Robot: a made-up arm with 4 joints.
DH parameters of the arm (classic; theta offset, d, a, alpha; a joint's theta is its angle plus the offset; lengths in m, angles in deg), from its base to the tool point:
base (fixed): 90 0.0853 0 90
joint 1: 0 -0.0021 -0.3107 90
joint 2: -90 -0.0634 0.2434 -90
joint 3: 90 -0.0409 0.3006 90
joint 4: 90 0.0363 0.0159 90
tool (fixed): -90 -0.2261 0 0
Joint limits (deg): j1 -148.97..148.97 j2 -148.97..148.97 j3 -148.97..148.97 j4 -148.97..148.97
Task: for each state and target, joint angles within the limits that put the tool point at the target. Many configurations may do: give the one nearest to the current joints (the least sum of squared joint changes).
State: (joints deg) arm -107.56 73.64 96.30 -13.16
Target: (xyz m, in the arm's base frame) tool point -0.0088 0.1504 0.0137
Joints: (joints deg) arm -146.59 99.08 42.13 4.32
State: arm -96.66 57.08 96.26 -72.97
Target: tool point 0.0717 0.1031 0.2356
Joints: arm -98.21 44.98 95.76 -56.44
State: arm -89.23 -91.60 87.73 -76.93
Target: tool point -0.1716 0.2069 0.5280
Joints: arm -81.96 -98.94 48.09 -76.69
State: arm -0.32 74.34 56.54 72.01
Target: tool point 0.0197 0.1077 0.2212
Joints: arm -45.08 125.62 16.58 33.22
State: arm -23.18 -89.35 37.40 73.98
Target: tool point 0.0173 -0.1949 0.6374
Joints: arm -54.12 -55.28 43.99 35.37
